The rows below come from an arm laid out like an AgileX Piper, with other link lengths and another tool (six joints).
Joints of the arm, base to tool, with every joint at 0 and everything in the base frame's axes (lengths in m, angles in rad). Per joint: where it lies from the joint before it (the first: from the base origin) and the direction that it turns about. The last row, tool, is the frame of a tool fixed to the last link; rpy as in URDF.
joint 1: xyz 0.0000 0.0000 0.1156 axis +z
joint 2: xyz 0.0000 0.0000 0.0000 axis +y
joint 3: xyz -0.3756 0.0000 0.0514 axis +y
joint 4: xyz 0.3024 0.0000 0.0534 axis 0.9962 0 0.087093
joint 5: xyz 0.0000 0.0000 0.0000 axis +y
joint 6: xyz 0.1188 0.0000 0.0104 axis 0.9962 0 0.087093
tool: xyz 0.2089 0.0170 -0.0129 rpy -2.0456 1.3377 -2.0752
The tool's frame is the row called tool.
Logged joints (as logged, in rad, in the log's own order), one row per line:
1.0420, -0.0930, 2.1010, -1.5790, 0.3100, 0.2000
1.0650, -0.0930, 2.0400, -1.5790, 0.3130, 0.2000
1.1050, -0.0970, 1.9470, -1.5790, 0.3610, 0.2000
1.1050, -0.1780, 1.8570, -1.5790, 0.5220, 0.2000
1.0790, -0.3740, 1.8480, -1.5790, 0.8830, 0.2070
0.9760, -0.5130, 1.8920, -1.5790, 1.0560, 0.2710
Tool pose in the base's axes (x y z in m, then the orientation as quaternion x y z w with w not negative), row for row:
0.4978, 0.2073, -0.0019, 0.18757, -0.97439, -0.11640, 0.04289
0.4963, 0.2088, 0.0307, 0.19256, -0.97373, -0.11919, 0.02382
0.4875, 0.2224, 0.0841, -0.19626, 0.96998, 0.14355, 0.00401
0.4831, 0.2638, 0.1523, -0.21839, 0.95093, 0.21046, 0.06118
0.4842, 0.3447, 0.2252, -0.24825, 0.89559, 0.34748, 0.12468
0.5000, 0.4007, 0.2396, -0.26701, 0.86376, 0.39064, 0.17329
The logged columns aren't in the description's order. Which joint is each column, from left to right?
Columns, left to right: joint 5, joint 6, joint 2, joint 3, joint 4, joint 1.
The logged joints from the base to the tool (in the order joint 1, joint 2, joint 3, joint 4, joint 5, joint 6), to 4 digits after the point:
0.2000, 2.1010, -1.5790, 0.3100, 1.0420, -0.0930
0.2000, 2.0400, -1.5790, 0.3130, 1.0650, -0.0930
0.2000, 1.9470, -1.5790, 0.3610, 1.1050, -0.0970
0.2000, 1.8570, -1.5790, 0.5220, 1.1050, -0.1780
0.2070, 1.8480, -1.5790, 0.8830, 1.0790, -0.3740
0.2710, 1.8920, -1.5790, 1.0560, 0.9760, -0.5130

